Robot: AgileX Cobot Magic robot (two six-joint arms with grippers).
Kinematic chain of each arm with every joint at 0, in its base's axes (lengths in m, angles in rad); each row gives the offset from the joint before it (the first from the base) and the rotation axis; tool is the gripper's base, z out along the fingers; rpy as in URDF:
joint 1: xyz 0 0 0.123 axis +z
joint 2: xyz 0 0 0 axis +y
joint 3: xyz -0.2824 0 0.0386 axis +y
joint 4: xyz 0.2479 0 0.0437 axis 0.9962 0 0.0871
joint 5: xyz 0 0 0 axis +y
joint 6: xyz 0.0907 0 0.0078 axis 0.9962 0 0.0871
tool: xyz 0 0 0 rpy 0 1.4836 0
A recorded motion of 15 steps. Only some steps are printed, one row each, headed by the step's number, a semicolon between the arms.
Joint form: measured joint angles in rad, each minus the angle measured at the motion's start. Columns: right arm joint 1, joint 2, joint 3, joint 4, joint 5, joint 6; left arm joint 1, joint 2, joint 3, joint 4, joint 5, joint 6.
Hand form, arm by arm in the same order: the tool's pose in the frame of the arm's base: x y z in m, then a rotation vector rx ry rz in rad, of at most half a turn. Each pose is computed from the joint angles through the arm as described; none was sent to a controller.
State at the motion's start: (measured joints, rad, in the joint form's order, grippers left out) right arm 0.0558 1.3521 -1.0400 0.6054 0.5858 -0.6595; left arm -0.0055 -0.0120 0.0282 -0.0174 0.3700 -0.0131
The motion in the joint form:
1: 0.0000 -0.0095 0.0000 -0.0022 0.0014 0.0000; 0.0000 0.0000 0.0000 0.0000 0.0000 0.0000
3: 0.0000 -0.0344 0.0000 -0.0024 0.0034 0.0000; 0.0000 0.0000 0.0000 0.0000 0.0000 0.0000
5: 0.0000 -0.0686 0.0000 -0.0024 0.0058 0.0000; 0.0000 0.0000 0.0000 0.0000 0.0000 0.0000
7: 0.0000 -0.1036 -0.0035 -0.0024 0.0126 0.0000; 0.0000 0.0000 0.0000 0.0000 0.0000 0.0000
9: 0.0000 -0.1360 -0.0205 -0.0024 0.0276 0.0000; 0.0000 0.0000 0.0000 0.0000 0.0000 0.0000
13: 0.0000 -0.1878 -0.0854 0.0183 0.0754 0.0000; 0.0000 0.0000 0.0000 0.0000 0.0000 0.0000
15: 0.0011 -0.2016 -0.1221 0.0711 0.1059 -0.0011; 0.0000 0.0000 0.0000 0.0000 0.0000 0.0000
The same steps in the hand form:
1: 0.2864 0.0447 0.3178 -0.3843 2.2312 0.3211; 0.0527 -0.0009 0.1710 -0.0179 1.8698 -0.0299
3: 0.2813 0.0445 0.3248 -0.3867 2.2081 0.3172; 0.0527 -0.0009 0.1710 -0.0179 1.8698 -0.0299
5: 0.2741 0.0442 0.3343 -0.3896 2.1760 0.3119; 0.0527 -0.0009 0.1710 -0.0179 1.8698 -0.0299
7: 0.2664 0.0441 0.3445 -0.3950 2.1429 0.3081; 0.0527 -0.0009 0.1710 -0.0179 1.8698 -0.0299
9: 0.2590 0.0443 0.3578 -0.4053 2.1049 0.3064; 0.0527 -0.0009 0.1710 -0.0179 1.8698 -0.0299
13: 0.2449 0.0464 0.3897 -0.4247 2.0205 0.3282; 0.0527 -0.0009 0.1710 -0.0179 1.8698 -0.0299
15: 0.2391 0.0501 0.4049 -0.4188 1.9807 0.3877; 0.0527 -0.0009 0.1710 -0.0179 1.8698 -0.0299

